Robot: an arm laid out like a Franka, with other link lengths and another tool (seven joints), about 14 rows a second.
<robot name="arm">
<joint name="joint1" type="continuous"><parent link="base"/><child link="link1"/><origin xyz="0 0 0.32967" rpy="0 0 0"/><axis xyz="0 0 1"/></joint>
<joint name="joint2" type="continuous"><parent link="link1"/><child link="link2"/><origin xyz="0 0 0" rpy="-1.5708 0 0"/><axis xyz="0 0 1"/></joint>
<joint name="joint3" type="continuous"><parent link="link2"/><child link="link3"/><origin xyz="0 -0.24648 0" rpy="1.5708 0 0"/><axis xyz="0 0 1"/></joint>
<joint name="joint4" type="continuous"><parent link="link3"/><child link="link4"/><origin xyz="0.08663 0 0" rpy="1.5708 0 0"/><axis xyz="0 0 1"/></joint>
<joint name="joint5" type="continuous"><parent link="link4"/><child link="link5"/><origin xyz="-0.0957 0.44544 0" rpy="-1.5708 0 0"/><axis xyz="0 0 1"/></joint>
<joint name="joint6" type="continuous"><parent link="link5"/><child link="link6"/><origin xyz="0 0 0" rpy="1.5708 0 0"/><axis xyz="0 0 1"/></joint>
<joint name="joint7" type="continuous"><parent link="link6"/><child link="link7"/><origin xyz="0.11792 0 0" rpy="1.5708 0 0"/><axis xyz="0 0 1"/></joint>
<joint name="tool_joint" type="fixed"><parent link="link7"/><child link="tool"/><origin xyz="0.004 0.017 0.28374" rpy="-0.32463 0 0.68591"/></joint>
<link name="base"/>
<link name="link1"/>
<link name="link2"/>
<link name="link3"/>
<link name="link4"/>
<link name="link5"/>
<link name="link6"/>
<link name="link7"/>
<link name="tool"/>
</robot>
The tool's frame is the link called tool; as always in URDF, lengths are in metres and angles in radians. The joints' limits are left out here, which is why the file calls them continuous.
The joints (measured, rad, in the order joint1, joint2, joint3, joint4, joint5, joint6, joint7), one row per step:
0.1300 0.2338 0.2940 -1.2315 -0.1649 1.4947 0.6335
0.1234 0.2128 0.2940 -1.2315 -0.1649 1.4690 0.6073
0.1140 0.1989 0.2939 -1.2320 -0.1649 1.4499 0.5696
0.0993 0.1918 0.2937 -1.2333 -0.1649 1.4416 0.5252
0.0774 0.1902 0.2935 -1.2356 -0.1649 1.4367 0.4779
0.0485 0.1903 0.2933 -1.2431 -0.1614 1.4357 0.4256
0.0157 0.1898 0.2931 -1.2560 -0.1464 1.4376 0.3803
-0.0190 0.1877 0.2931 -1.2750 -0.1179 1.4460 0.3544
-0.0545 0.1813 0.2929 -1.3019 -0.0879 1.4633 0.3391
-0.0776 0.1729 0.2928 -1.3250 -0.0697 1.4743 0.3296
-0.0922 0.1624 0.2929 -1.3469 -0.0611 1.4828 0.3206
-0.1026 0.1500 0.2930 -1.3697 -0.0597 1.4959 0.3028
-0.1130 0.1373 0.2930 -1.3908 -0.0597 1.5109 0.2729
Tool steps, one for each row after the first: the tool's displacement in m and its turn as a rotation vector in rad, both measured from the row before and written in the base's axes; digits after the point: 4 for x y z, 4 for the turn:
-0.0067 -0.0076 0.0112 -0.0090 0.0048 0.0169
-0.0038 -0.0086 0.0068 -0.0082 0.0075 0.0260
0.0006 -0.0107 0.0031 -0.0056 0.0058 0.0284
0.0031 -0.0149 -0.0007 -0.0052 0.0095 0.0245
0.0043 -0.0182 -0.0044 -0.0022 0.0142 0.0237
0.0032 -0.0174 -0.0071 0.0091 0.0186 0.0151
0.0024 -0.0143 -0.0091 0.0236 0.0178 -0.0037
0.0028 -0.0140 -0.0094 0.0261 0.0109 -0.0150
0.0004 -0.0096 -0.0063 0.0145 0.0076 -0.0106
-0.0008 -0.0068 -0.0043 0.0049 0.0045 -0.0037
0.0003 -0.0058 -0.0030 -0.0014 -0.0023 0.0088
0.0013 -0.0062 -0.0016 -0.0022 -0.0060 0.0206

